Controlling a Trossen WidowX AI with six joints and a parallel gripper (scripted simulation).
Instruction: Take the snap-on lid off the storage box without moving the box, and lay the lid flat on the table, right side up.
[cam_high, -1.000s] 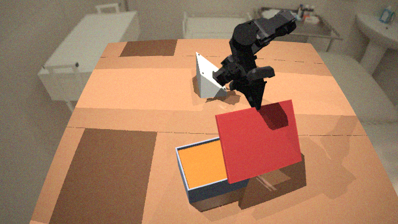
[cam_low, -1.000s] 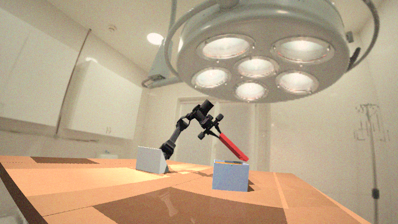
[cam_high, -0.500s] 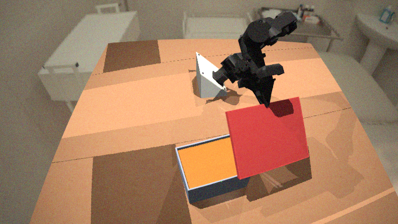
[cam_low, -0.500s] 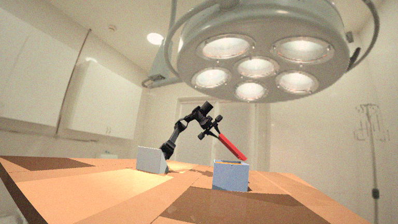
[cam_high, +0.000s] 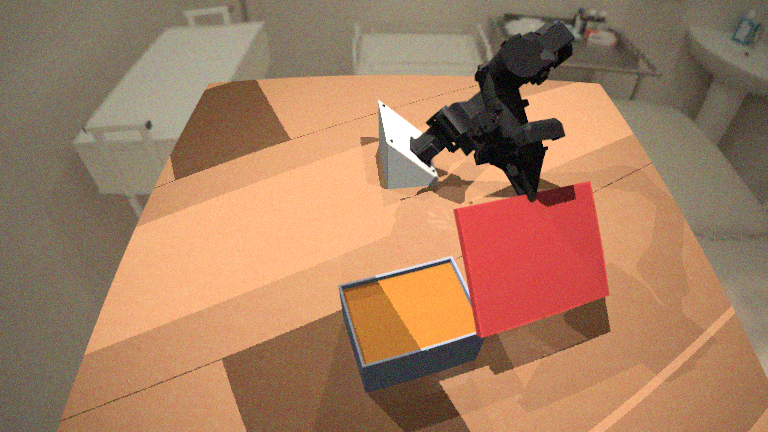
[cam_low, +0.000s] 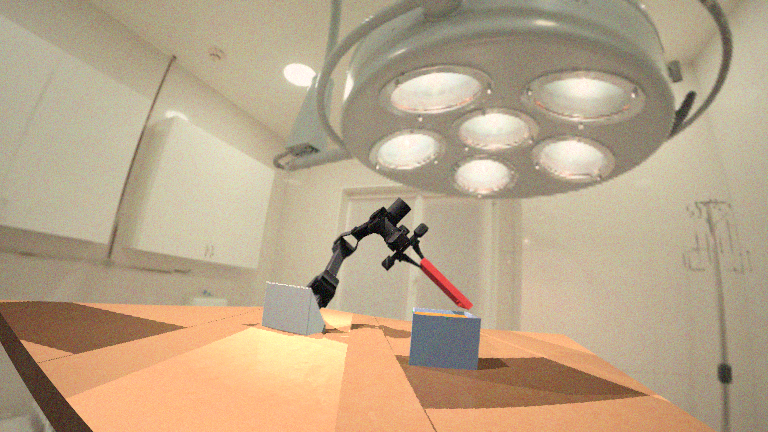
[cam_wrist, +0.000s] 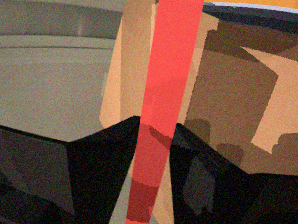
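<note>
Now: gripper tip 60 mm short of the red lid, 20 mm to the right of it and 50 mm above it. From my gripper tip the other things lie so: blue storage box: 110 mm ahead, 170 mm to the right, 180 mm below.
</note>
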